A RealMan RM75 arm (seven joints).
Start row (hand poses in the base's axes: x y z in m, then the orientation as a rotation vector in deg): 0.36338, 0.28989, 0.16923, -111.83, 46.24, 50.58
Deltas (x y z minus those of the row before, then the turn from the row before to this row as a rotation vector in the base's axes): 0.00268, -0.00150, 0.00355, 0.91, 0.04, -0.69; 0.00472, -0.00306, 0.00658, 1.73, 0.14, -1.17; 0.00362, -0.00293, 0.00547, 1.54, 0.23, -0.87; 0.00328, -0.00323, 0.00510, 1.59, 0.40, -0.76; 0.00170, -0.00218, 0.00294, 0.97, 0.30, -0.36; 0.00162, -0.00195, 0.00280, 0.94, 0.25, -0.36; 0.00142, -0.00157, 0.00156, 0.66, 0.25, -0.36; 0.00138, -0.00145, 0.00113, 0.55, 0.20, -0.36; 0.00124, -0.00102, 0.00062, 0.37, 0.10, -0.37; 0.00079, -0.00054, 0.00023, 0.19, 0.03, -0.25
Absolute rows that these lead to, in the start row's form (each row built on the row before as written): 0.36606, 0.28839, 0.17278, -110.64, 46.36, 50.44; 0.37078, 0.28533, 0.17936, -108.44, 46.48, 50.31; 0.37440, 0.28240, 0.18483, -106.55, 46.49, 50.40; 0.37768, 0.27917, 0.18993, -104.62, 46.47, 50.72; 0.37938, 0.27699, 0.19287, -103.49, 46.40, 51.03; 0.38100, 0.27504, 0.19567, -102.40, 46.32, 51.28; 0.38242, 0.27347, 0.19723, -101.55, 46.39, 51.46; 0.38380, 0.27202, 0.19836, -100.81, 46.49, 51.56; 0.38504, 0.27100, 0.19898, -100.25, 46.64, 51.51; 0.38583, 0.27046, 0.19921, -99.94, 46.75, 51.42
